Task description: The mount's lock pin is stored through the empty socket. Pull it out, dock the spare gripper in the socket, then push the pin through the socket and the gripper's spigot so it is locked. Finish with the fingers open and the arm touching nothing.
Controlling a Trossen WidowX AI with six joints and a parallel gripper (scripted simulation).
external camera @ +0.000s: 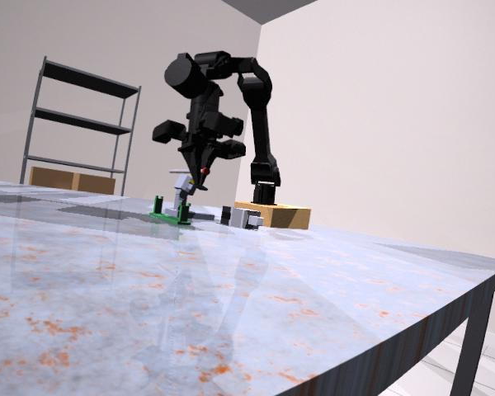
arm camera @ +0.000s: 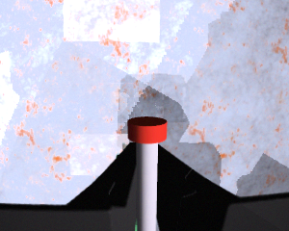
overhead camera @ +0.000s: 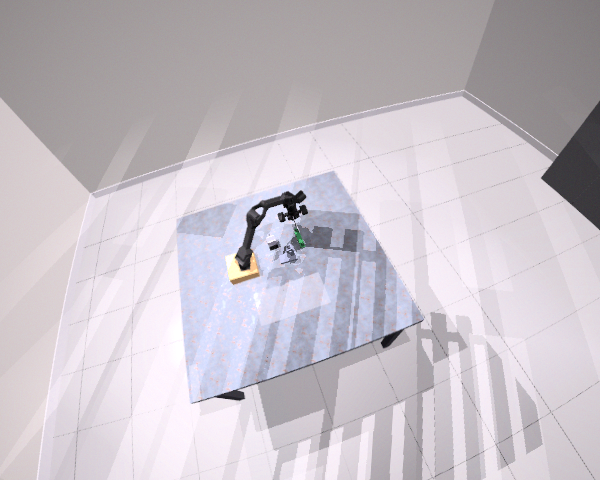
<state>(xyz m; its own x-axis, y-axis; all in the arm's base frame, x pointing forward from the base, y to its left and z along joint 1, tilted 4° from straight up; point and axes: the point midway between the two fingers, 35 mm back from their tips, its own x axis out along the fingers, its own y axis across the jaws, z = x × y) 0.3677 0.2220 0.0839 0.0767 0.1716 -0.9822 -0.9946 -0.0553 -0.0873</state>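
Now: the green mount 100 mm to the right of my gripper tip and 60 mm below it. Round my gripper tip: spare gripper 180 mm behind, 70 mm to the right, 60 mm below; socket 90 mm behind, 210 mm to the right, 30 mm below.
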